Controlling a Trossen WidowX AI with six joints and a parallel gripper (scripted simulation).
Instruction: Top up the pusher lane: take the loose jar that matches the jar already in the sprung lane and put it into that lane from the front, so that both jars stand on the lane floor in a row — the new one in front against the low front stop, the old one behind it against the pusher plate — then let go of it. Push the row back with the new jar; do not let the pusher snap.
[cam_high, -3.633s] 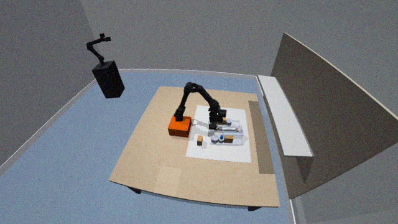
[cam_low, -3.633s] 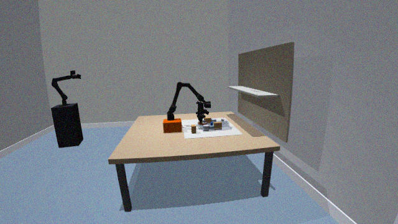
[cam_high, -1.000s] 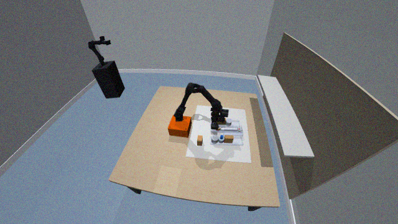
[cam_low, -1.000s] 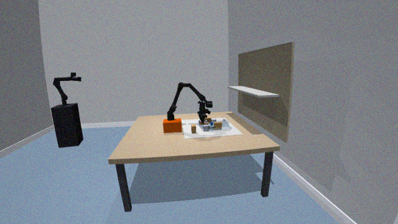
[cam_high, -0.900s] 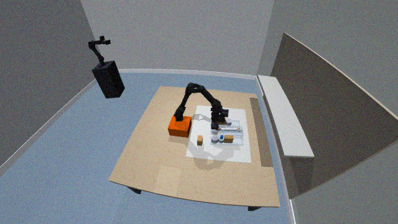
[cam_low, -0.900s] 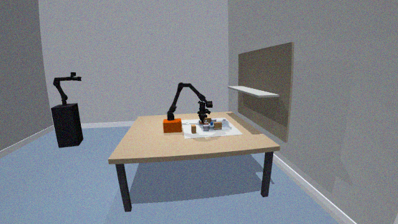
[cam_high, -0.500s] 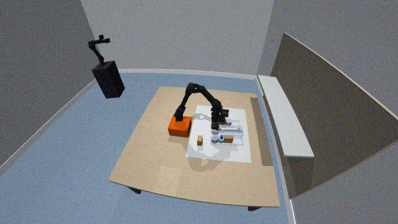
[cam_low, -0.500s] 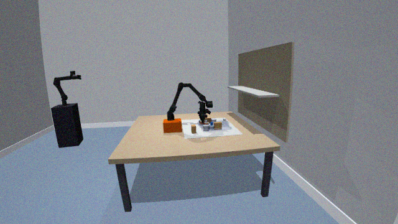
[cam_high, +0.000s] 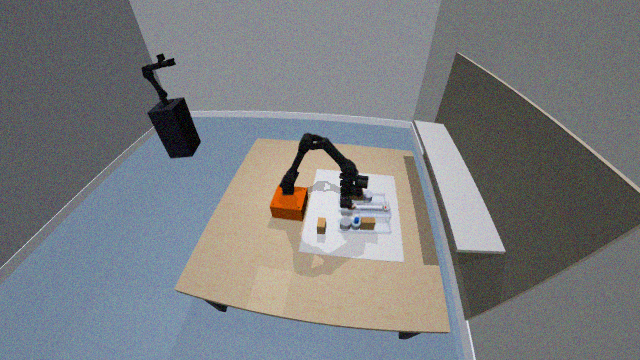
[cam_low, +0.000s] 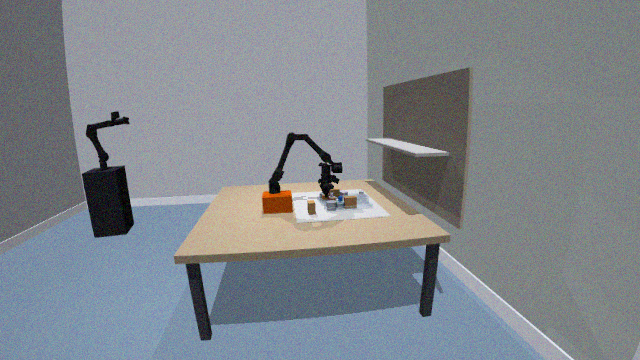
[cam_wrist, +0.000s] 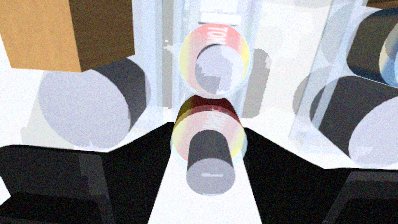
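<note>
My gripper tip is now 14 cm short of the clear-walled lane, 4 cm to the left of it and 3 cm above it. The rest, counted from my gripper tip: brown block (14 cm behind, 13 cm to the right, 2 cm below).
</note>
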